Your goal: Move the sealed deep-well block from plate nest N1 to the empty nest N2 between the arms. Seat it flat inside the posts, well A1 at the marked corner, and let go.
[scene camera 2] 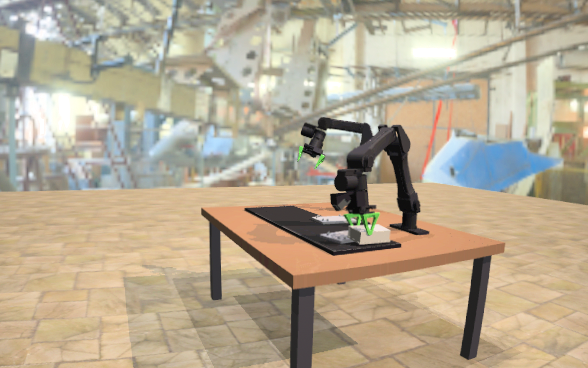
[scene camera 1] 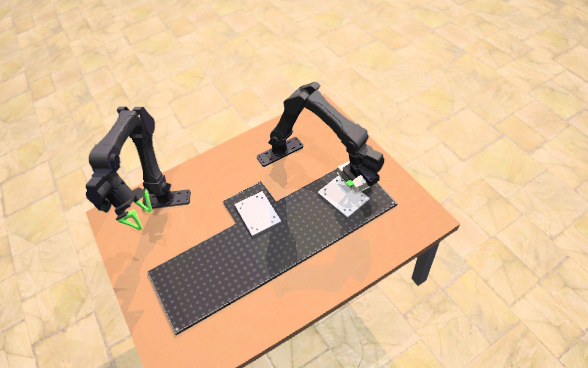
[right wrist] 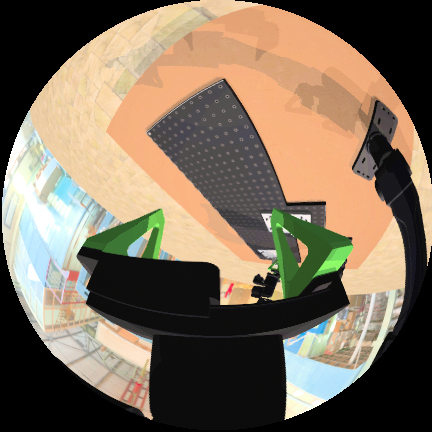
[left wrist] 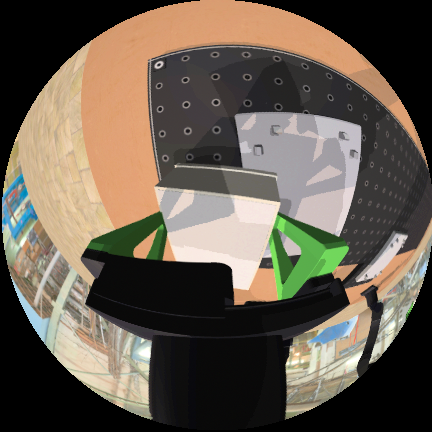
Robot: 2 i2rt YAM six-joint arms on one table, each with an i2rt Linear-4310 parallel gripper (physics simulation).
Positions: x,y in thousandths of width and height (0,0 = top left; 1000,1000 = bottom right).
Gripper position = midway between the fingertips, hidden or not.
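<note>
White deep-well block (left wrist: 494,494), gripped by my left gripper (left wrist: 501,497). My right gripper (scene camera 1: 249,599) open, holding nothing. Nest plate (scene camera 1: 438,580) and (left wrist: 918,554).
</note>
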